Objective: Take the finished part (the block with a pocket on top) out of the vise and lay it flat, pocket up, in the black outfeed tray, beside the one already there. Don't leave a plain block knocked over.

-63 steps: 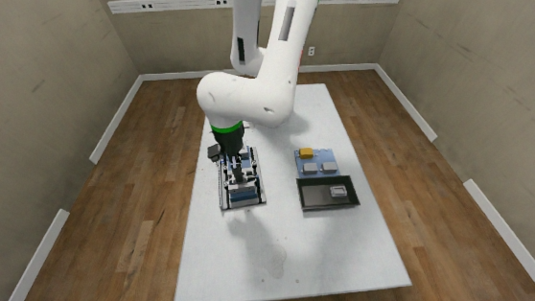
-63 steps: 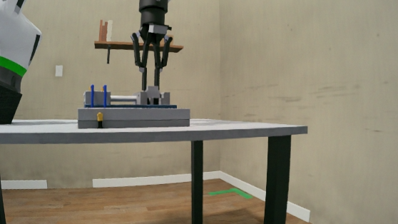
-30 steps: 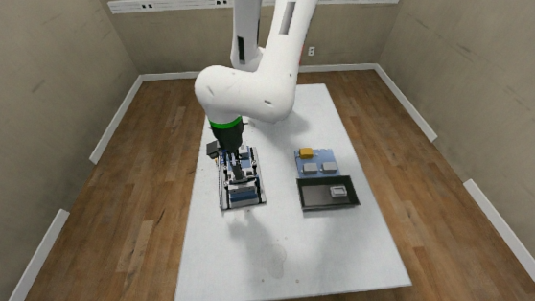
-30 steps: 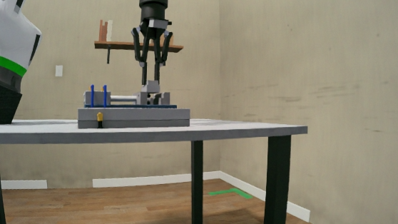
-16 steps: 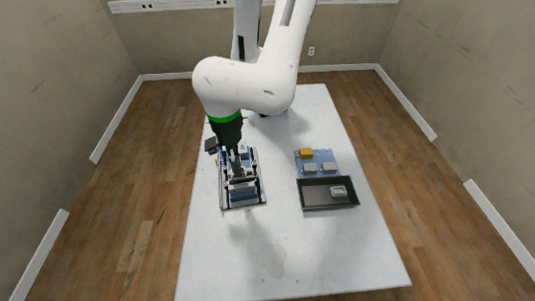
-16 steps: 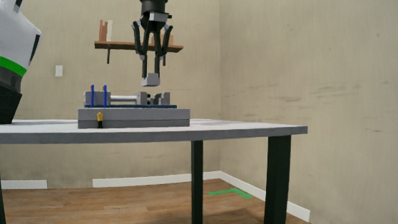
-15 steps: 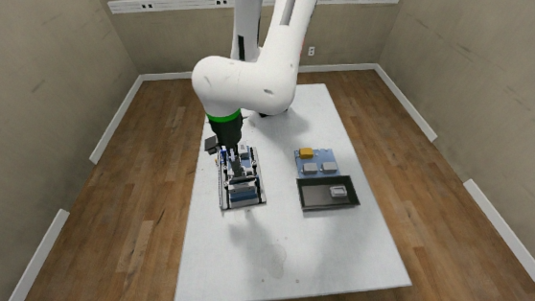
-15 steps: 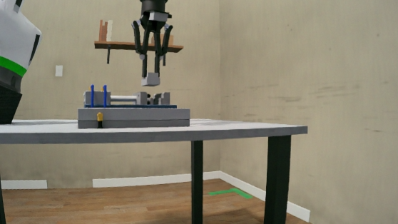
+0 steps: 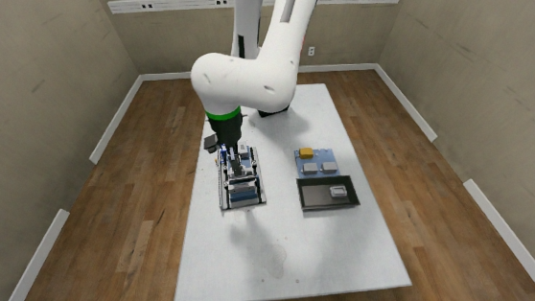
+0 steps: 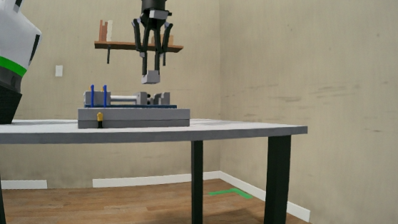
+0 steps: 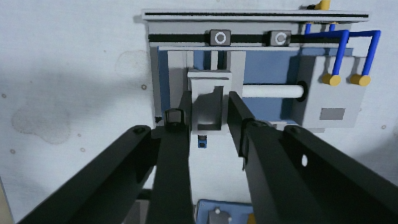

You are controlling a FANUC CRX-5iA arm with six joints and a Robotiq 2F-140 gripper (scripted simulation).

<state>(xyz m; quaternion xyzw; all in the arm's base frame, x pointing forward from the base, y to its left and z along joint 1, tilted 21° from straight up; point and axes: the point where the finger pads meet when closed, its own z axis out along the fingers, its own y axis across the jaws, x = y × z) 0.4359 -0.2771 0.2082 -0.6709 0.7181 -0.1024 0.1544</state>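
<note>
Right now my hand is 100 mm above the vise screw rod, 80 mm past it and 10 mm to the right of it. The rest, counted from my hand: blue pallet 370 mm to the left, 180 mm below, 50 mm behind; then orange block 330 mm to the left, 160 mm below, 100 mm behind.
</note>
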